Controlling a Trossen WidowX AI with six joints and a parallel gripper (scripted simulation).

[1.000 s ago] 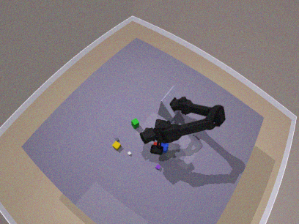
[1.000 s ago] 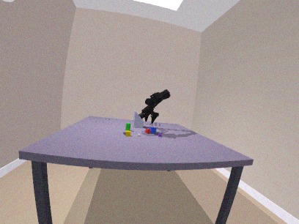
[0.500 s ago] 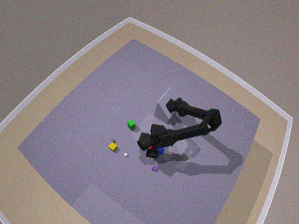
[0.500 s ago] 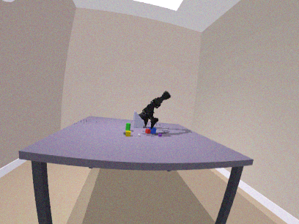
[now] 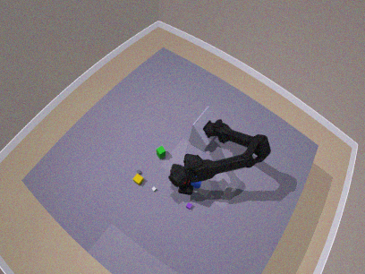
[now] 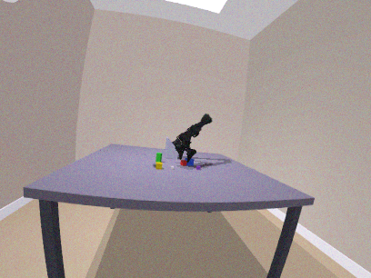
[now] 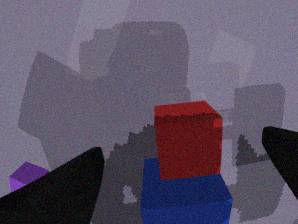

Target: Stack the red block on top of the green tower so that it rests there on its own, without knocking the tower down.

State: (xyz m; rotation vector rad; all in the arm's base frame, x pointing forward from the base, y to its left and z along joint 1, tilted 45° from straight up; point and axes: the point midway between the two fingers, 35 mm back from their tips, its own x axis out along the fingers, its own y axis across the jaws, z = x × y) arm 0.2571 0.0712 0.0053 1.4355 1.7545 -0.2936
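My gripper tip is now 10 mm above the red block. The rest, counted from my gripper tip: blue block 20 mm behind, 40 mm to the left, 10 mm below; small white cube 130 mm ahead, 100 mm to the right, 20 mm below; small purple cube 100 mm ahead, 90 mm to the left, 20 mm below.
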